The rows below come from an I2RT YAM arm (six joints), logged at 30 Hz.
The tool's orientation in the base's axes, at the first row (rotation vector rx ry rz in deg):
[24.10, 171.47, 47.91]
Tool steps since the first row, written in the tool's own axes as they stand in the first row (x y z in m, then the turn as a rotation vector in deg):
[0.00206, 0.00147, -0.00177, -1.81, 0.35, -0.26]
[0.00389, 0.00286, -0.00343, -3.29, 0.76, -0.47]
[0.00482, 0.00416, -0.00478, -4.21, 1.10, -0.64]
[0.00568, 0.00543, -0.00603, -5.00, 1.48, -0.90]
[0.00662, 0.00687, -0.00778, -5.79, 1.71, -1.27]
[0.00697, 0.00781, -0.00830, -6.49, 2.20, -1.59]
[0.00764, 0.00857, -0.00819, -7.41, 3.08, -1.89]
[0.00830, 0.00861, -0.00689, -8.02, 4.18, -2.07]
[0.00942, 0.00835, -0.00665, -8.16, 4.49, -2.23]
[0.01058, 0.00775, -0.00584, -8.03, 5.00, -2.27]
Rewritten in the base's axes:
[-0.00175, 0.00084, 0.00240, 1.81, -0.31, 0.28]
[-0.00329, 0.00161, 0.00466, 3.33, -0.46, 0.57]
[-0.00396, 0.00223, 0.00654, 4.29, -0.51, 0.83]
[-0.00456, 0.00286, 0.00831, 5.13, -0.53, 1.20]
[-0.00523, 0.00340, 0.01061, 5.92, -0.73, 1.58]
[-0.00537, 0.00400, 0.01156, 6.69, -0.67, 2.06]
[-0.00582, 0.00485, 0.01190, 7.78, -0.34, 2.70]
[-0.00634, 0.00571, 0.01085, 8.64, 0.32, 3.38]
[-0.00747, 0.00591, 0.01058, 8.84, 0.45, 3.66]
[-0.00868, 0.00613, 0.00966, 8.84, 0.89, 3.97]

